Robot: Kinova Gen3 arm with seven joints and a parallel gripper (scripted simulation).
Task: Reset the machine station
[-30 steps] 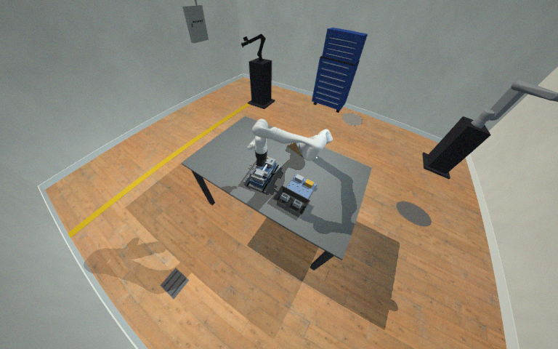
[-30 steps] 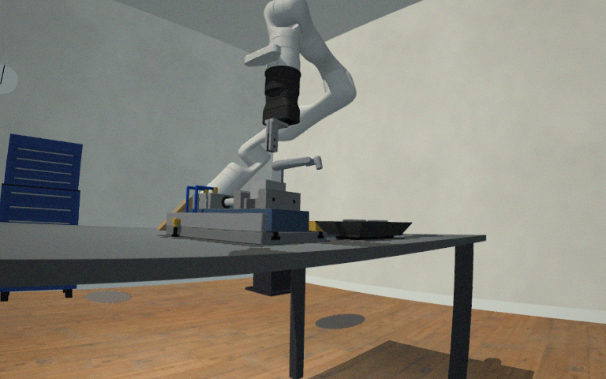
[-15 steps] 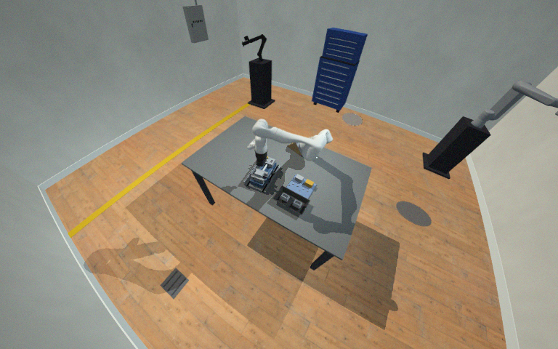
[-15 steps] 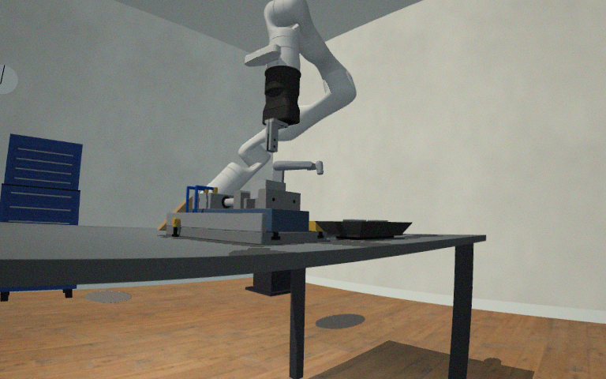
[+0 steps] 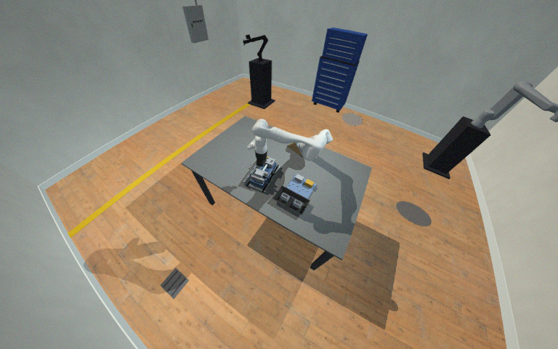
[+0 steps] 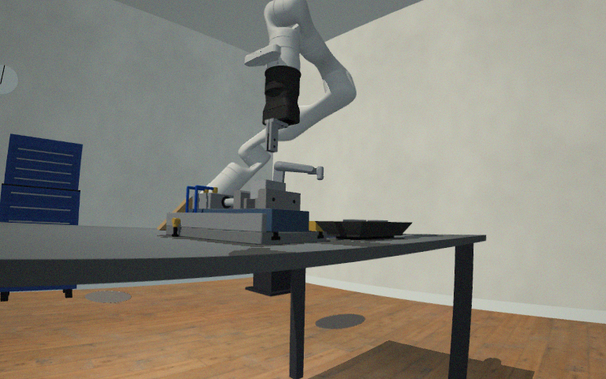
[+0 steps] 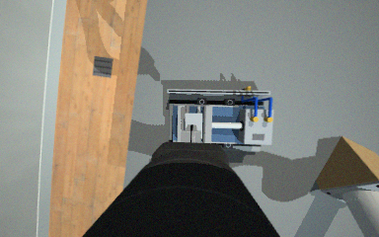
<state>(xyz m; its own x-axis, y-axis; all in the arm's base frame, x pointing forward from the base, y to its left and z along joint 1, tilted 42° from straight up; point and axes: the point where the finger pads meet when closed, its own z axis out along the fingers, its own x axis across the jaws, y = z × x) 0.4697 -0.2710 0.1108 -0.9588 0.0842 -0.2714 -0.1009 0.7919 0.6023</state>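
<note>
The gray blank is 10 cm below my hand. Also, from my hand: yellow brass blank (18 cm behind, 35 cm to the left, 17 cm below).
</note>
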